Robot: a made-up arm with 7 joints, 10 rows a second.
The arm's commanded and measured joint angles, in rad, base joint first. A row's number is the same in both.
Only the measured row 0 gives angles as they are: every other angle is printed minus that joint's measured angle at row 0.
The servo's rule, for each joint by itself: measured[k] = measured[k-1] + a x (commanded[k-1-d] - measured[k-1]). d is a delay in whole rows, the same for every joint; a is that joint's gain. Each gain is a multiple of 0.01, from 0.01 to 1. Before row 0 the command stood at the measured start. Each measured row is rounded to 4 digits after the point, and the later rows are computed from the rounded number. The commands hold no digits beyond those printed.
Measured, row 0: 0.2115 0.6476 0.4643 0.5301 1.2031 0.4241 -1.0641
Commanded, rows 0 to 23: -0.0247 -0.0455 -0.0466 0.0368 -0.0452 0.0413 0.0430; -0.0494 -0.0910 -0.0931 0.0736 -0.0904 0.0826 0.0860; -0.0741 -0.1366 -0.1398 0.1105 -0.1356 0.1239 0.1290; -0.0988 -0.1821 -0.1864 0.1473 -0.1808 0.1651 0.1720; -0.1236 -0.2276 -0.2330 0.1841 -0.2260 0.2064 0.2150; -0.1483 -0.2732 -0.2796 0.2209 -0.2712 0.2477 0.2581; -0.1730 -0.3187 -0.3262 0.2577 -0.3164 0.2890 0.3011; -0.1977 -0.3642 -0.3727 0.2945 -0.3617 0.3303 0.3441; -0.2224 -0.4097 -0.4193 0.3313 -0.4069 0.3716 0.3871; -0.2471 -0.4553 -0.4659 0.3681 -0.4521 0.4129 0.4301; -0.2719 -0.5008 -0.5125 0.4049 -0.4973 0.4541 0.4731; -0.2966 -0.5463 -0.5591 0.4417 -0.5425 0.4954 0.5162; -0.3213 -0.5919 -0.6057 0.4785 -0.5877 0.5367 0.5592; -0.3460 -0.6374 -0.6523 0.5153 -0.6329 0.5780 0.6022; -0.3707 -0.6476 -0.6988 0.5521 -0.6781 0.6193 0.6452; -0.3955 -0.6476 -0.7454 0.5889 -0.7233 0.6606 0.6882; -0.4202 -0.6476 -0.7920 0.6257 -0.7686 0.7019 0.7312; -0.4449 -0.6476 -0.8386 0.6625 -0.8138 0.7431 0.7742; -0.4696 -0.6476 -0.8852 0.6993 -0.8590 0.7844 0.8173; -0.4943 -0.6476 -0.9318 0.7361 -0.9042 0.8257 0.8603; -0.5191 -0.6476 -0.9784 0.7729 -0.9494 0.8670 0.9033; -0.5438 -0.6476 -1.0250 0.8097 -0.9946 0.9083 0.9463; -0.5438 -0.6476 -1.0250 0.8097 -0.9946 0.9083 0.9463; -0.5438 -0.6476 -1.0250 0.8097 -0.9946 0.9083 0.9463
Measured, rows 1 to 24: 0.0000 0.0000 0.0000 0.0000 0.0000 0.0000 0.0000; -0.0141 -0.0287 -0.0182 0.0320 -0.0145 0.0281 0.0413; -0.0342 -0.0679 -0.0474 0.0682 -0.0388 0.0652 0.0842; -0.0569 -0.1112 -0.0834 0.1050 -0.0698 0.1051 0.1272; -0.0808 -0.1559 -0.1236 0.1418 -0.1053 0.1459 0.1702; -0.1052 -0.2011 -0.1663 0.1786 -0.1439 0.1870 0.2132; -0.1298 -0.2465 -0.2105 0.2154 -0.1846 0.2283 0.2563; -0.1544 -0.2920 -0.2556 0.2522 -0.2268 0.2696 0.2993; -0.1791 -0.3375 -0.3013 0.2890 -0.2700 0.3109 0.3423; -0.2038 -0.3830 -0.3473 0.3258 -0.3138 0.3522 0.3853; -0.2285 -0.4285 -0.3936 0.3626 -0.3581 0.3935 0.4283; -0.2532 -0.4740 -0.4400 0.3994 -0.4026 0.4347 0.4713; -0.2779 -0.5195 -0.4864 0.4362 -0.4474 0.4760 0.5144; -0.3026 -0.5651 -0.5329 0.4730 -0.4923 0.5173 0.5574; -0.3273 -0.6106 -0.5795 0.5098 -0.5373 0.5586 0.6004; -0.3520 -0.6339 -0.6260 0.5466 -0.5824 0.5999 0.6434; -0.3768 -0.6425 -0.6726 0.5834 -0.6275 0.6412 0.6864; -0.4015 -0.6457 -0.7192 0.6202 -0.6727 0.6825 0.7294; -0.4262 -0.6469 -0.7658 0.6570 -0.7179 0.7237 0.7724; -0.4509 -0.6473 -0.8124 0.6938 -0.7631 0.7650 0.8155; -0.4756 -0.6475 -0.8590 0.7306 -0.8083 0.8063 0.8585; -0.5004 -0.6476 -0.9056 0.7674 -0.8535 0.8476 0.9015; -0.5251 -0.6476 -0.9522 0.8042 -0.8987 0.8889 0.9445; -0.5358 -0.6476 -0.9806 0.8090 -0.9294 0.9021 0.9462
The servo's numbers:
d 1
a 0.57 0.63 0.39 0.87 0.32 0.68 0.96

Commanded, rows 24 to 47: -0.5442 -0.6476 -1.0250 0.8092 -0.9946 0.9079 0.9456; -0.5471 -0.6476 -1.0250 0.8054 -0.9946 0.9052 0.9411; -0.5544 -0.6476 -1.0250 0.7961 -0.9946 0.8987 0.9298; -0.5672 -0.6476 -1.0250 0.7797 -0.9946 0.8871 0.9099; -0.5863 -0.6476 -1.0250 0.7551 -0.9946 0.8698 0.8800; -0.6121 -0.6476 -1.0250 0.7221 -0.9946 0.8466 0.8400; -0.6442 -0.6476 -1.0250 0.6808 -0.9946 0.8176 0.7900; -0.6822 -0.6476 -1.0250 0.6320 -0.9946 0.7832 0.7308; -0.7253 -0.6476 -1.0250 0.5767 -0.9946 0.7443 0.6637; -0.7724 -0.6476 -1.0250 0.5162 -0.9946 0.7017 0.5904; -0.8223 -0.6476 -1.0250 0.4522 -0.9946 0.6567 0.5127; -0.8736 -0.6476 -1.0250 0.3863 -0.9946 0.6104 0.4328; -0.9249 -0.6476 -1.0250 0.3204 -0.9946 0.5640 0.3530; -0.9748 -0.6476 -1.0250 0.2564 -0.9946 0.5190 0.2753; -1.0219 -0.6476 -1.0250 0.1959 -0.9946 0.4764 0.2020; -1.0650 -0.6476 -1.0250 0.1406 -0.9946 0.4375 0.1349; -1.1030 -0.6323 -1.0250 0.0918 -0.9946 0.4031 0.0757; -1.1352 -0.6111 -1.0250 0.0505 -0.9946 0.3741 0.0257; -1.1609 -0.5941 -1.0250 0.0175 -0.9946 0.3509 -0.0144; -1.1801 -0.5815 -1.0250 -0.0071 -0.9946 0.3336 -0.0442; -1.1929 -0.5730 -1.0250 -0.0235 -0.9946 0.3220 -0.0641; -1.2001 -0.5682 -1.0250 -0.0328 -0.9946 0.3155 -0.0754; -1.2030 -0.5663 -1.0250 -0.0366 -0.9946 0.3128 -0.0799; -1.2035 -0.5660 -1.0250 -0.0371 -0.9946 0.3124 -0.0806
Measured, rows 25 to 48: -0.5404 -0.6476 -0.9979 0.8096 -0.9503 0.9063 0.9463; -0.5426 -0.6476 -1.0085 0.8093 -0.9645 0.9074 0.9456; -0.5452 -0.6476 -1.0149 0.8059 -0.9741 0.9059 0.9413; -0.5504 -0.6476 -1.0188 0.7974 -0.9807 0.9010 0.9303; -0.5600 -0.6476 -1.0212 0.7820 -0.9851 0.8915 0.9107; -0.5750 -0.6476 -1.0227 0.7586 -0.9881 0.8767 0.8812; -0.5961 -0.6476 -1.0236 0.7268 -0.9902 0.8562 0.8416; -0.6235 -0.6476 -1.0241 0.6868 -0.9916 0.8300 0.7921; -0.6570 -0.6476 -1.0245 0.6391 -0.9926 0.7982 0.7333; -0.6959 -0.6476 -1.0247 0.5848 -0.9932 0.7615 0.6665; -0.7395 -0.6476 -1.0248 0.5251 -0.9936 0.7208 0.5934; -0.7867 -0.6476 -1.0249 0.4617 -0.9939 0.6772 0.5159; -0.8362 -0.6476 -1.0249 0.3961 -0.9941 0.6318 0.4361; -0.8868 -0.6476 -1.0249 0.3302 -0.9943 0.5857 0.3563; -0.9370 -0.6476 -1.0249 0.2660 -0.9944 0.5403 0.2785; -0.9854 -0.6476 -1.0249 0.2050 -0.9945 0.4968 0.2051; -1.0308 -0.6476 -1.0249 0.1490 -0.9945 0.4565 0.1377; -1.0720 -0.6380 -1.0249 0.0992 -0.9945 0.4202 0.0782; -1.1080 -0.6211 -1.0249 0.0568 -0.9945 0.3889 0.0278; -1.1382 -0.6041 -1.0249 0.0226 -0.9945 0.3631 -0.0127; -1.1621 -0.5899 -1.0249 -0.0032 -0.9945 0.3430 -0.0429; -1.1797 -0.5793 -1.0249 -0.0209 -0.9945 0.3287 -0.0633; -1.1913 -0.5723 -1.0249 -0.0313 -0.9945 0.3197 -0.0749; -1.1980 -0.5685 -1.0249 -0.0359 -0.9945 0.3150 -0.0797
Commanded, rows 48 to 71: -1.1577 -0.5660 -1.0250 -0.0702 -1.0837 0.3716 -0.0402; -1.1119 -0.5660 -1.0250 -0.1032 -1.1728 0.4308 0.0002; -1.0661 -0.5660 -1.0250 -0.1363 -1.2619 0.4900 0.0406; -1.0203 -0.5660 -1.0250 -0.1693 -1.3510 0.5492 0.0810; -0.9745 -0.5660 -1.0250 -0.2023 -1.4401 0.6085 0.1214; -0.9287 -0.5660 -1.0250 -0.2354 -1.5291 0.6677 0.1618; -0.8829 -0.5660 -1.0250 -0.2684 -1.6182 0.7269 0.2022; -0.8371 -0.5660 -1.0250 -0.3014 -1.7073 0.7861 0.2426; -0.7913 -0.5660 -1.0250 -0.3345 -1.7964 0.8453 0.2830; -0.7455 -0.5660 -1.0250 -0.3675 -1.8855 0.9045 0.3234; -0.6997 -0.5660 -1.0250 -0.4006 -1.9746 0.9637 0.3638; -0.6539 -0.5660 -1.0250 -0.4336 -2.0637 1.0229 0.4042; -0.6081 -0.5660 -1.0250 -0.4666 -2.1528 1.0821 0.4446; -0.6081 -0.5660 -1.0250 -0.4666 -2.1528 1.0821 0.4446; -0.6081 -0.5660 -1.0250 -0.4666 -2.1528 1.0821 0.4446; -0.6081 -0.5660 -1.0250 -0.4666 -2.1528 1.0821 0.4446; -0.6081 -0.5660 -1.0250 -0.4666 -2.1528 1.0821 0.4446; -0.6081 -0.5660 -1.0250 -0.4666 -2.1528 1.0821 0.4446; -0.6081 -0.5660 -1.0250 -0.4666 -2.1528 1.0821 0.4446; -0.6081 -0.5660 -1.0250 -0.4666 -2.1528 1.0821 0.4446; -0.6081 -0.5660 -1.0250 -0.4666 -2.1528 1.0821 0.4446; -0.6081 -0.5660 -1.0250 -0.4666 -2.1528 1.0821 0.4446; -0.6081 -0.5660 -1.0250 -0.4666 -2.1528 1.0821 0.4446; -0.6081 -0.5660 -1.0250 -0.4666 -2.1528 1.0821 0.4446
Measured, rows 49 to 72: -1.2011 -0.5669 -1.0249 -0.0369 -0.9945 0.3132 -0.0806; -1.1764 -0.5663 -1.0249 -0.0659 -1.0230 0.3529 -0.0418; -1.1396 -0.5661 -1.0249 -0.0984 -1.0709 0.4059 -0.0015; -1.0977 -0.5660 -1.0249 -0.1314 -1.1320 0.4631 0.0389; -1.0536 -0.5660 -1.0249 -0.1644 -1.2021 0.5216 0.0793; -1.0085 -0.5660 -1.0249 -0.1974 -1.2783 0.5807 0.1197; -0.9630 -0.5660 -1.0249 -0.2305 -1.3586 0.6399 0.1601; -0.9173 -0.5660 -1.0249 -0.2635 -1.4417 0.6991 0.2005; -0.8716 -0.5660 -1.0249 -0.2965 -1.5267 0.7583 0.2409; -0.8258 -0.5660 -1.0249 -0.3296 -1.6130 0.8175 0.2813; -0.7800 -0.5660 -1.0249 -0.3626 -1.7002 0.8767 0.3217; -0.7342 -0.5660 -1.0249 -0.3957 -1.7880 0.9359 0.3621; -0.6884 -0.5660 -1.0249 -0.4287 -1.8762 0.9951 0.4025; -0.6426 -0.5660 -1.0249 -0.4617 -1.9647 1.0543 0.4429; -0.6229 -0.5660 -1.0249 -0.4660 -2.0249 1.0732 0.4445; -0.6145 -0.5660 -1.0249 -0.4665 -2.0658 1.0793 0.4446; -0.6109 -0.5660 -1.0249 -0.4666 -2.0936 1.0812 0.4446; -0.6093 -0.5660 -1.0249 -0.4666 -2.1125 1.0818 0.4446; -0.6086 -0.5660 -1.0249 -0.4666 -2.1254 1.0820 0.4446; -0.6083 -0.5660 -1.0249 -0.4666 -2.1342 1.0821 0.4446; -0.6082 -0.5660 -1.0249 -0.4666 -2.1402 1.0821 0.4446; -0.6081 -0.5660 -1.0249 -0.4666 -2.1442 1.0821 0.4446; -0.6081 -0.5660 -1.0249 -0.4666 -2.1470 1.0821 0.4446; -0.6081 -0.5660 -1.0249 -0.4666 -2.1489 1.0821 0.4446
